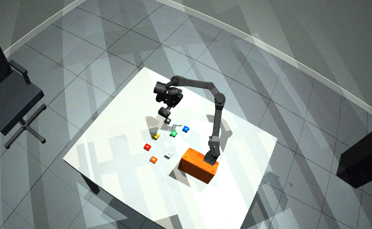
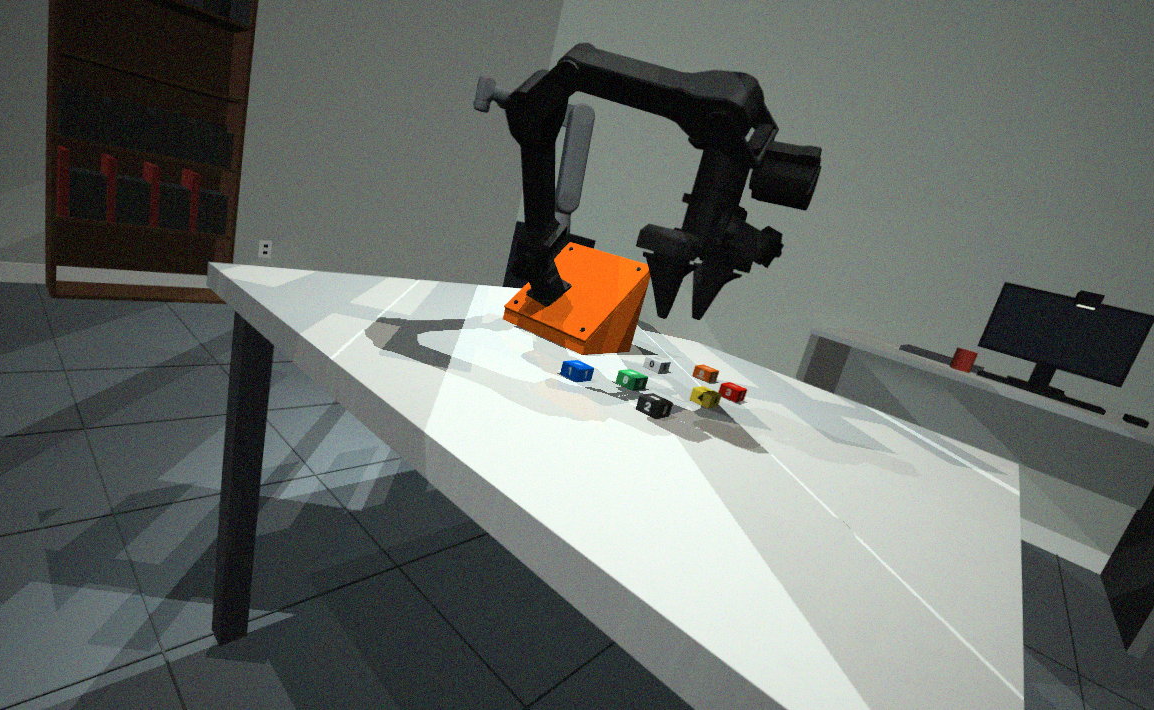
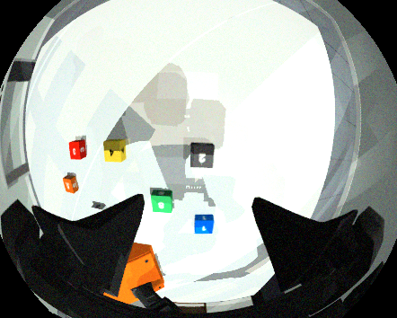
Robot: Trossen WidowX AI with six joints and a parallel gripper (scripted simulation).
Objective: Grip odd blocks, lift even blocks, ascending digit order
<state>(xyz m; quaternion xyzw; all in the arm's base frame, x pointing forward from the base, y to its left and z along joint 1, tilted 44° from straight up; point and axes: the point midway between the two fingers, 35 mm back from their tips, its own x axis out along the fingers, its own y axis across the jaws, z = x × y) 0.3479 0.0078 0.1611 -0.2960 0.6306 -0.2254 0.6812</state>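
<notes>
Now: gripper tip 18 cm to the right of the white block marked 0, 14 cm past it and 11 cm above it. Also, from my gripper tip: black block (11 cm below, 1 cm to the right, 1 cm ahead); then green block (11 cm below, 8 cm behind, 5 cm to the left); then blue block (12 cm behind, 11 cm below, 3 cm to the right).
</notes>
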